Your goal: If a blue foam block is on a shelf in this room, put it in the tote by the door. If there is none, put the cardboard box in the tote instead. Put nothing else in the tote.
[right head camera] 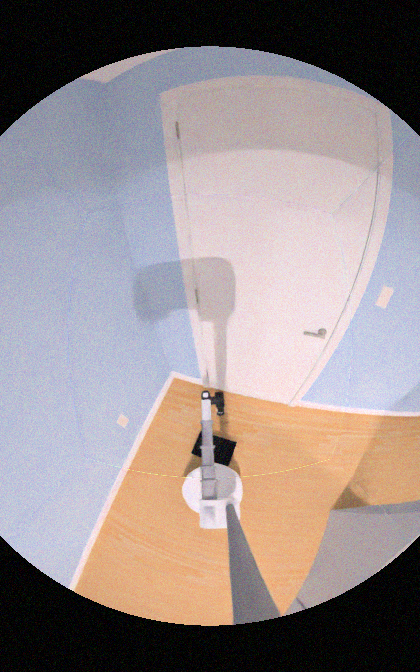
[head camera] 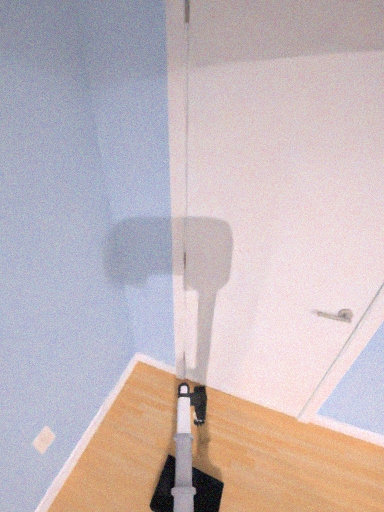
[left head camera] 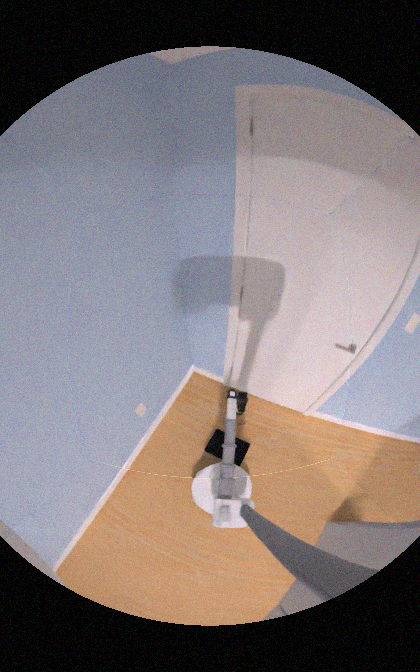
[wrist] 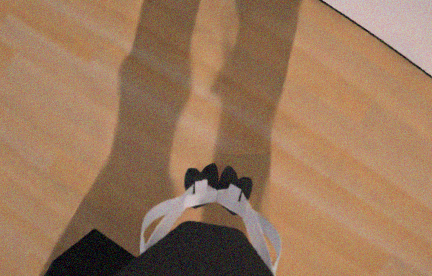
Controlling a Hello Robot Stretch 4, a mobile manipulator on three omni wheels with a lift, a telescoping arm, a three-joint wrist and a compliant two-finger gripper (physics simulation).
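Frame: origin at the robot's base, x ahead, y left, z up, level; centimetres.
Seen in the pictures: gripper, fingertip midpoint: (head camera: 198, 423) (wrist: 218, 179).
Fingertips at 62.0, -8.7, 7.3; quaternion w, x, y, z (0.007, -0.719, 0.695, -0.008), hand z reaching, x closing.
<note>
A point is followed by its place in that frame, as x, y, z.
The black tote (head camera: 209, 492) {35.4, -13.1, -2.5} (left head camera: 240, 449) (right head camera: 225, 448) stands on the floor near the door, partly hidden under my arm; a dark corner of it (wrist: 94, 257) {47.3, 5.0, 2.5} shows at the lower left in the wrist view. My gripper (head camera: 199, 422) {62.0, -8.7, 7.3} (left head camera: 241, 412) (right head camera: 220, 413) (wrist: 218, 179) {62.0, -8.7, 7.3} hangs above the floor on the door side of the tote. Its fingers are drawn together with nothing between them. The cardboard box and a blue foam block do not show in these views. Part of the tote's inside is hidden by the arm.
The white door (head camera: 270, 200) {82.5, -30.1, 131.7} (left head camera: 310, 250) (right head camera: 270, 225) is ahead, its handle (head camera: 340, 315) {68.7, -64.4, 88.7} at the right. A blue wall (head camera: 50, 250) {77.0, 48.9, 114.0} runs along the left. My round white base (left head camera: 202, 492) (right head camera: 192, 492) is close behind the tote. A grey surface (left head camera: 370, 545) (right head camera: 370, 545) is at the lower right.
</note>
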